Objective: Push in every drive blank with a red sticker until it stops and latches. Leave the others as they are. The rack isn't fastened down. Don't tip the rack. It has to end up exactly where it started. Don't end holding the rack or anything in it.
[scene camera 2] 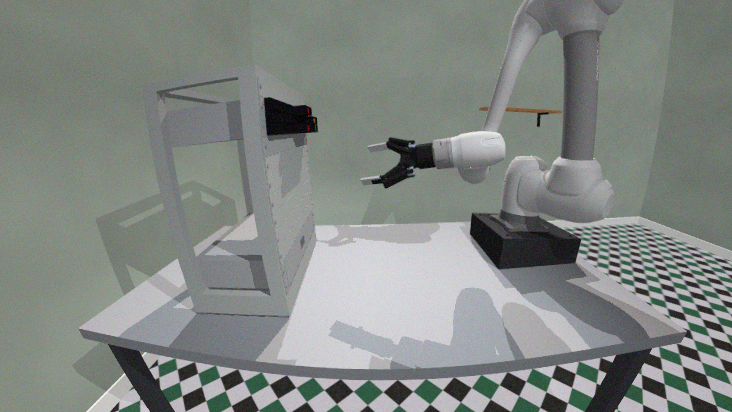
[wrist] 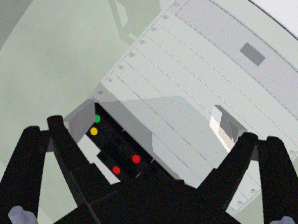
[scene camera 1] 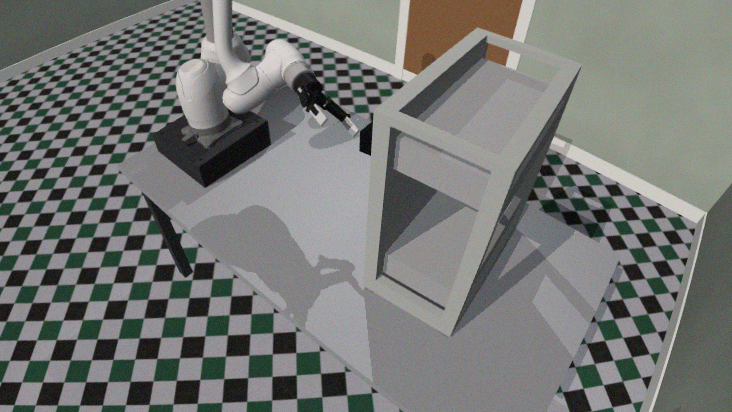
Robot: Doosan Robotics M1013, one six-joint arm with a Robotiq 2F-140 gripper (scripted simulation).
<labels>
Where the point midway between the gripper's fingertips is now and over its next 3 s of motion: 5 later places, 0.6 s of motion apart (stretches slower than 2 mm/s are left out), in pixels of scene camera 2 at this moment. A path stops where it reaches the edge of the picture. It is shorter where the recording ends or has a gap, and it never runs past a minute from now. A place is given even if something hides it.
The gripper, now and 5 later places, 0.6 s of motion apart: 365, 164; 359, 129; 365, 120; 366, 118; 354, 118; 329, 119
</labels>
